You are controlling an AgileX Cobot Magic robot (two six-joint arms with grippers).
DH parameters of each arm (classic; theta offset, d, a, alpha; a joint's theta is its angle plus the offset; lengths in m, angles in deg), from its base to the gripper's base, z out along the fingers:
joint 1: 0 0.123 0 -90
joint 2: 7.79 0 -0.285 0
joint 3: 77.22 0 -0.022 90
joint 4: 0 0.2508 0 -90
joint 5: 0 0 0.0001 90
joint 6: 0 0.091 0 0
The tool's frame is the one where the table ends.
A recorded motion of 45 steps. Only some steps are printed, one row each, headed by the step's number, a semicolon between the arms.
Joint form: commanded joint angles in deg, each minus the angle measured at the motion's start. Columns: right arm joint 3, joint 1, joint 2, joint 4, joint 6, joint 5; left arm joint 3, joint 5, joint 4, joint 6, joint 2, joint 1.
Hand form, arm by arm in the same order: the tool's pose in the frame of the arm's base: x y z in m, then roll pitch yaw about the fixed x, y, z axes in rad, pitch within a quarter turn. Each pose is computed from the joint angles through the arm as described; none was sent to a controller.
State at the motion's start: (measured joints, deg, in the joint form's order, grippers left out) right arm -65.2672 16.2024 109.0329 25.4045 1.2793 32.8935; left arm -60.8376 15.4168 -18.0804 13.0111 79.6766 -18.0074
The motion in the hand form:
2: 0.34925 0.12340 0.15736 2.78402 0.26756 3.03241; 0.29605 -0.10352 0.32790 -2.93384 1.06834 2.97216
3: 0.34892 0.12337 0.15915 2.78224 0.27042 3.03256; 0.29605 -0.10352 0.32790 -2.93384 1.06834 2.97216
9: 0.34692 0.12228 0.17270 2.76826 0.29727 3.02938; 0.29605 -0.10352 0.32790 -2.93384 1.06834 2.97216
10: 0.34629 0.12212 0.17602 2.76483 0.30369 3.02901; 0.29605 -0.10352 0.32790 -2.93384 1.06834 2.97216
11: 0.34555 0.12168 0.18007 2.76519 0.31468 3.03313; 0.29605 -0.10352 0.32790 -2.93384 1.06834 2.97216
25: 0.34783 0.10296 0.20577 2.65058 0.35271 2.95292; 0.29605 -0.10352 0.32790 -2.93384 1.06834 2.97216
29: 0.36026 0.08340 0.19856 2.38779 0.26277 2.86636; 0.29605 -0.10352 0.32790 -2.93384 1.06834 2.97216
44: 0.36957 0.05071 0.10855 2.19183 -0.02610 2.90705; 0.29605 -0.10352 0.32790 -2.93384 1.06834 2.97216
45: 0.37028 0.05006 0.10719 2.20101 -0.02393 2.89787; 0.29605 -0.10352 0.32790 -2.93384 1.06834 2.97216
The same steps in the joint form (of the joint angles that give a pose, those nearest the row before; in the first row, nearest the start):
2: 0.07 0.03 -0.41 -0.04 -0.86 -0.64; 0.12 0.11 0.28 0.23 -0.56 0.10
3: 0.07 0.03 -0.70 -0.04 -0.86 -0.53; 0.12 0.11 0.28 0.23 -0.56 0.10
9: 0.07 -0.09 -2.84 -0.04 -0.86 -0.06; 0.12 0.11 0.28 0.23 -0.56 0.10
10: 0.07 -0.09 -3.37 -0.04 -0.86 0.07; 0.12 0.11 0.28 0.23 -0.56 0.10
11: 0.07 -0.09 -4.02 -0.38 -0.86 0.16; 0.12 0.11 0.28 0.23 -0.56 0.10
25: 0.07 -4.28 -7.65 8.72 -8.01 1.54; 0.12 0.11 0.28 0.23 -0.56 0.10
29: 0.07 -11.29 -4.38 33.68 -27.84 9.05; 0.12 0.11 0.28 0.23 -0.56 0.10
44: 0.07 -19.70 12.49 46.31 -42.61 24.93; 0.12 0.11 0.28 0.23 -0.56 0.10
45: 0.07 -19.70 12.60 46.31 -42.49 24.18; 0.12 0.11 0.28 0.23 -0.56 0.10

